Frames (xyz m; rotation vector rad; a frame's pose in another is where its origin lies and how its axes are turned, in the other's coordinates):
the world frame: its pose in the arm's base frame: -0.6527 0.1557 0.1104 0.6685 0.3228 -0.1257
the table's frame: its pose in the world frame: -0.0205 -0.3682 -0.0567 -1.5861 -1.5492 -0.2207
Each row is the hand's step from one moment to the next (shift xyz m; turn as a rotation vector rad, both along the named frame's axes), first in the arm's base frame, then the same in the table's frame.
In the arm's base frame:
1: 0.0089 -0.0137 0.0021 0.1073 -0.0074 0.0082
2: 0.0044 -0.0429 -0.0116 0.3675 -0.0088 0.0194
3: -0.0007 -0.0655 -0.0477 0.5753 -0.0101 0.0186
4: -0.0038 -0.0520 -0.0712 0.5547 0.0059 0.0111
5: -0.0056 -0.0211 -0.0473 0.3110 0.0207 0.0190
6: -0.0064 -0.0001 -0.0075 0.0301 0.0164 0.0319
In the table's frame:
1: 0.0044 0.0000 -0.0159 0.0614 0.0729 -0.0505
2: -0.0136 -0.0080 -0.0418 0.2054 0.2609 -0.1589
3: -0.0499 -0.0019 -0.0638 0.3121 0.4162 -0.2466
4: -0.0694 0.0136 -0.0527 0.2974 0.4112 -0.2243
5: -0.0458 0.0122 -0.0216 0.1800 0.2309 -0.1087
6: -0.0097 -0.0009 0.0018 0.0448 0.0123 0.0056

